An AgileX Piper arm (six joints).
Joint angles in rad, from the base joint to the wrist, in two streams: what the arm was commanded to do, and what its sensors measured. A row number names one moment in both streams.
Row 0, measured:
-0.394 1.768 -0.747 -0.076 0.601 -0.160
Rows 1 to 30, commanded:
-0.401 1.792 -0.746 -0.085 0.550 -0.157
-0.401 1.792 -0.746 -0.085 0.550 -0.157
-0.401 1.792 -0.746 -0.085 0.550 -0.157
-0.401 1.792 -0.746 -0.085 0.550 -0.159
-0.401 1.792 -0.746 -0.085 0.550 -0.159
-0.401 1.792 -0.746 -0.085 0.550 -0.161
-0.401 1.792 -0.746 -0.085 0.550 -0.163
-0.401 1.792 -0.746 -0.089 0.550 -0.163
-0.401 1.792 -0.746 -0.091 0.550 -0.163
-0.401 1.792 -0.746 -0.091 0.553 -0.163
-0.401 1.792 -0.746 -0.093 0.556 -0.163
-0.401 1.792 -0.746 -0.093 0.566 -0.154
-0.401 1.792 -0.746 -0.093 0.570 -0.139
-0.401 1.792 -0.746 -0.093 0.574 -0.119
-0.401 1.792 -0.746 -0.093 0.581 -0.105
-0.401 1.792 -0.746 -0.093 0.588 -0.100
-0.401 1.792 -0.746 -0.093 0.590 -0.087
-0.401 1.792 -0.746 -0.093 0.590 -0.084
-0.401 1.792 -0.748 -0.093 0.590 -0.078
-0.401 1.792 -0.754 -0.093 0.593 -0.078
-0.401 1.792 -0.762 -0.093 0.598 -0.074
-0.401 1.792 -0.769 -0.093 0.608 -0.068
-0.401 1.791 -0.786 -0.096 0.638 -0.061
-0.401 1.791 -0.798 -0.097 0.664 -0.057
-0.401 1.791 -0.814 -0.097 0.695 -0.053
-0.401 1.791 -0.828 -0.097 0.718 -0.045
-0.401 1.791 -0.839 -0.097 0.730 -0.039
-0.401 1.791 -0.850 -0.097 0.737 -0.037
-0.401 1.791 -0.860 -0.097 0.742 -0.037
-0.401 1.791 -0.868 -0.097 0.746 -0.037
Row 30, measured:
-0.394 1.793 -0.830 -0.086 0.708 -0.049
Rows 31 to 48, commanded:
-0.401 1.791 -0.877 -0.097 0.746 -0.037
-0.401 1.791 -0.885 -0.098 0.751 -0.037
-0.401 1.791 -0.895 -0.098 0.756 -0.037
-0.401 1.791 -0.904 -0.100 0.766 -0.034
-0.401 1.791 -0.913 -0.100 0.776 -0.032
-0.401 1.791 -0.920 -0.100 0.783 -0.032
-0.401 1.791 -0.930 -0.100 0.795 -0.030
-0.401 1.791 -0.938 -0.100 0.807 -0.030
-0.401 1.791 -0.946 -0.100 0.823 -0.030
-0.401 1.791 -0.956 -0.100 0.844 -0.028
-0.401 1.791 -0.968 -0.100 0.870 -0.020
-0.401 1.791 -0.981 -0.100 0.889 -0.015
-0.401 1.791 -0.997 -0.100 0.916 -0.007
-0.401 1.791 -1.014 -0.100 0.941 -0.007
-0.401 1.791 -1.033 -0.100 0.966 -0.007
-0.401 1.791 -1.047 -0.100 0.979 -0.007
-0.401 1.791 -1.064 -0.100 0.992 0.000
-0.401 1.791 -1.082 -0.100 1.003 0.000
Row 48, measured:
-0.394 1.795 -1.020 -0.091 0.944 -0.012
